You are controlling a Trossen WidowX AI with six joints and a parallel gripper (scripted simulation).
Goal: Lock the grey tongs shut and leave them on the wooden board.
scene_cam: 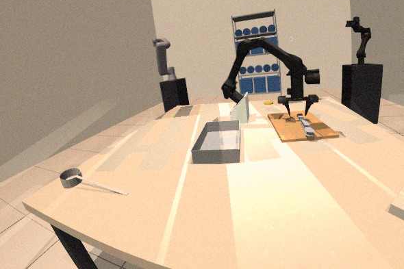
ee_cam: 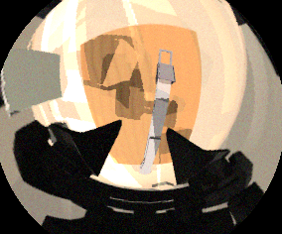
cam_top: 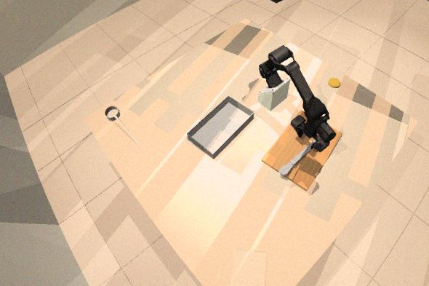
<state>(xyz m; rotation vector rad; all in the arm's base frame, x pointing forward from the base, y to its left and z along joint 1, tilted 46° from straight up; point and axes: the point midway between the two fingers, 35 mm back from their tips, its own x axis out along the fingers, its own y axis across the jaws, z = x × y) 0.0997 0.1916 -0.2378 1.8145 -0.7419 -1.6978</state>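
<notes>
Right now the wooden board is 40 mm below my gripper tip. Also, from my gripper tip: roasting tin (330 mm to the right, 230 mm ahead, 20 mm below).
</notes>
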